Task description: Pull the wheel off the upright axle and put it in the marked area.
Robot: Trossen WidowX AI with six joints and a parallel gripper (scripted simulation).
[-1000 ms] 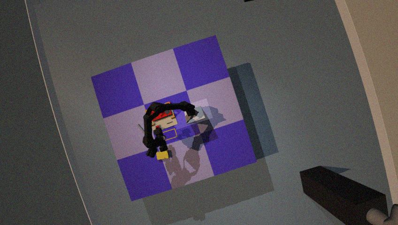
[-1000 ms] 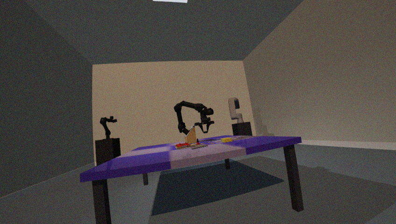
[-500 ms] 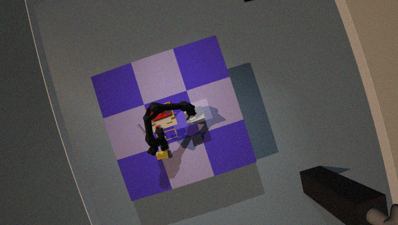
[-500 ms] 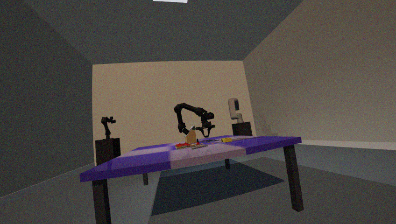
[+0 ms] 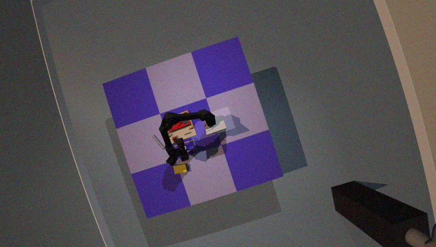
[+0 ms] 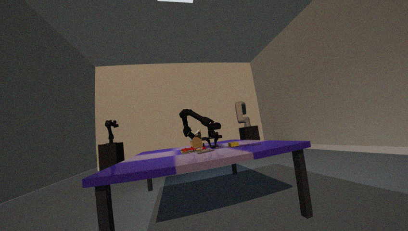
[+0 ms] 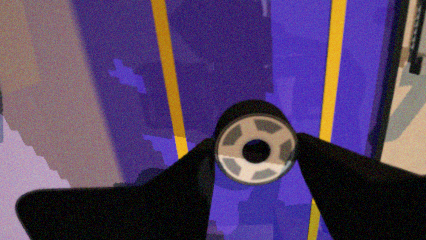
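Right now my gripper tip is right at the wheel. Also, from my gripper tip: grey rod 22 cm ahead, 10 cm to the right; then yellow block 17 cm to the left, 8 cm ahead, 1 cm above.
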